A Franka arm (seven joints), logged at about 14 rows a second.
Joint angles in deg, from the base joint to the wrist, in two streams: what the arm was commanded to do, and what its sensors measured. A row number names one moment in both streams.
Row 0, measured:
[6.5, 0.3, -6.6, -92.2, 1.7, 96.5, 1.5]
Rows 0 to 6, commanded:
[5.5, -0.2, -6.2, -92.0, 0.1, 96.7, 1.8]
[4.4, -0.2, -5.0, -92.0, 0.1, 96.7, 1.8]
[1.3, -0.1, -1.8, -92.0, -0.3, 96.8, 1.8]
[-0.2, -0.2, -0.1, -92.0, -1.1, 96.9, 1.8]
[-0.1, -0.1, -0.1, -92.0, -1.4, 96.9, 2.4]
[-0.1, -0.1, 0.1, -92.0, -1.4, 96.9, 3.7]
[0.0, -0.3, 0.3, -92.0, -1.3, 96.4, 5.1]
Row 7, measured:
[1.3, 0.3, -1.6, -92.2, -0.1, 96.9, 2.4]
